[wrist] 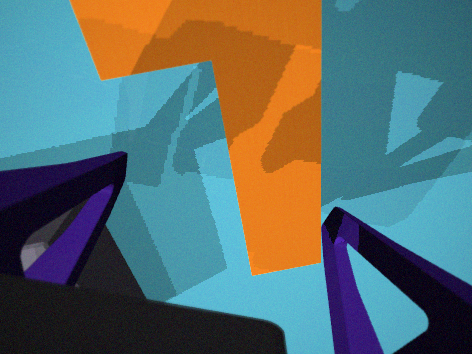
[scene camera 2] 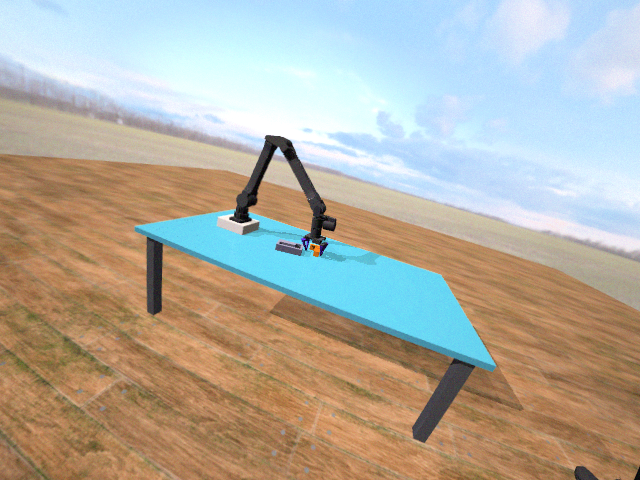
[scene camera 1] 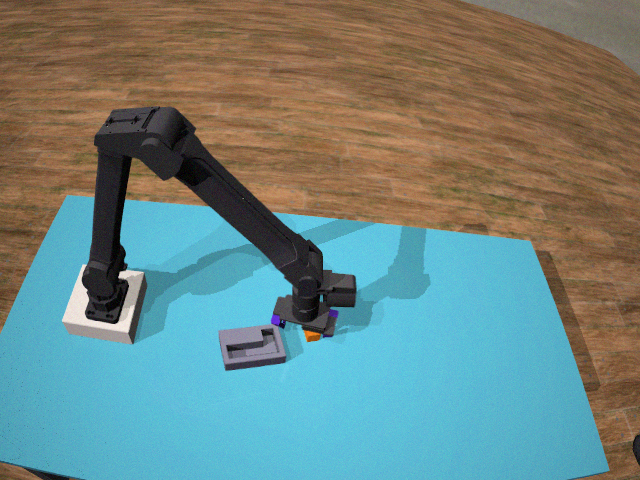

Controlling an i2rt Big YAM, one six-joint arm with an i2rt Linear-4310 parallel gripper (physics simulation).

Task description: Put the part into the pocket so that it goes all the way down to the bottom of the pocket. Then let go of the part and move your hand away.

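Frame: origin at the arm's base, x ahead, y left, z up, level; metres.
Where they show: gripper, fingertip midpoint: (wrist: 233, 192) (scene camera 2: 313, 253) (scene camera 1: 303, 331); arm's base at its link origin: (scene camera 2: 240, 220) (scene camera 1: 107, 301).
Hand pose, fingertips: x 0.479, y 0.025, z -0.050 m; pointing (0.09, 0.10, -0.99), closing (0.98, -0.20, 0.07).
Each offset is from my fingertips to the top centre of the thing. "pt": to the spot under its first point. Level surfaces: height alone.
The orange L-shaped part @(0.006 m back, 0.026 m left, 0.023 m up) (scene camera 1: 311, 336) (scene camera 2: 314, 250) (wrist: 280, 200) lies on the table to the right of the pocket block. My gripper (scene camera 1: 305, 326) (scene camera 2: 314, 248) (wrist: 233, 192) is open, low over the part, with its purple fingers spread. In the wrist view the part's long leg reaches between the fingers, nearer the right fingertip, and its short leg is at the top. In scene camera 1 my hand hides much of the part. The grey block @(0.120 m back, 0.067 m right, 0.030 m up) (scene camera 1: 241, 337) (scene camera 2: 288, 248) has an empty L-shaped pocket; a bit of it @(pt 0.069 m back, 0.009 m right, 0.029 m up) (wrist: 34, 254) shows behind the left finger.
The blue table @(0.007 m down) (scene camera 1: 413, 387) (scene camera 2: 361, 294) carries the white base block (scene camera 1: 76, 304) (scene camera 2: 226, 223) of my arm at the left. The pocket block stands close beside my left finger. A dark shape (scene camera 1: 636, 448) (scene camera 2: 585, 472) shows at the lower right, off the table.
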